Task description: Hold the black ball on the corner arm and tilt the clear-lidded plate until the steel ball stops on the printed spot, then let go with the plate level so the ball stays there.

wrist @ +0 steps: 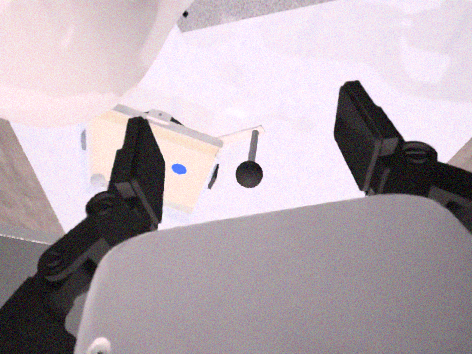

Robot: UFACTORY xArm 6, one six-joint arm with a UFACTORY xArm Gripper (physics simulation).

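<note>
The plate (187, 187) is cream with a clear lid and raised edges, left of centre in the wrist view. A blue printed spot (179, 169) shows on its surface. The steel ball (98, 180) is a pale round shape near the plate's left edge, away from the spot. The black ball (249, 174) stands on a grey stem at the end of a thin arm (240, 134) from the plate's corner. My gripper (245, 124) is wide open, with the black ball in the gap between its fingers in the view, touching neither. The left finger hides part of the plate.
A large pale rounded object (75, 55) fills the upper left. A grey speckled strip (240, 14) runs along the top. Brown wood-like surfaces show at the left and right edges. Small dark parts sit beside the plate.
</note>
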